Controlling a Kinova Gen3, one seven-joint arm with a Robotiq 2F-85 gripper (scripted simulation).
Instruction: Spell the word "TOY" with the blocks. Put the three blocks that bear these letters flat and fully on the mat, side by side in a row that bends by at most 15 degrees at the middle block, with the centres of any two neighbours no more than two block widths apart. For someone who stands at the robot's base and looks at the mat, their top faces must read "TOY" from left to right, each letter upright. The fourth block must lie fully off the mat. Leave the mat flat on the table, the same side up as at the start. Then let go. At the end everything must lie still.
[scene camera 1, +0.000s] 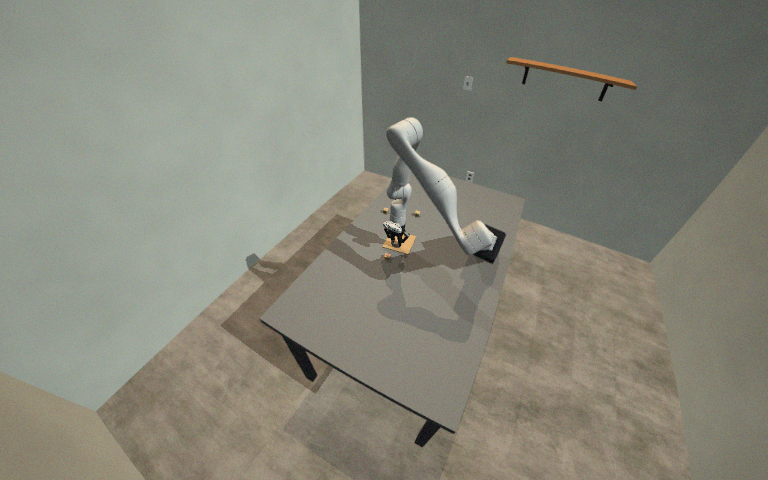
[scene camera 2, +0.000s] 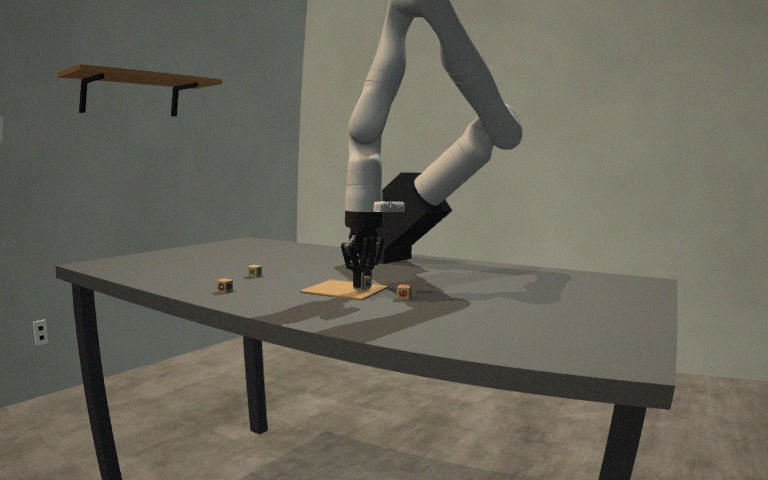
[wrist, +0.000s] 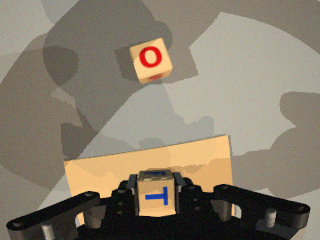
Labels:
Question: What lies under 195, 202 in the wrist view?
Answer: The gripper.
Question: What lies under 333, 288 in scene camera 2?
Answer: A tan mat.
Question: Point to the gripper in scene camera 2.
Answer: At 362, 288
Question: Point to a tan mat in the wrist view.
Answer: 206, 162

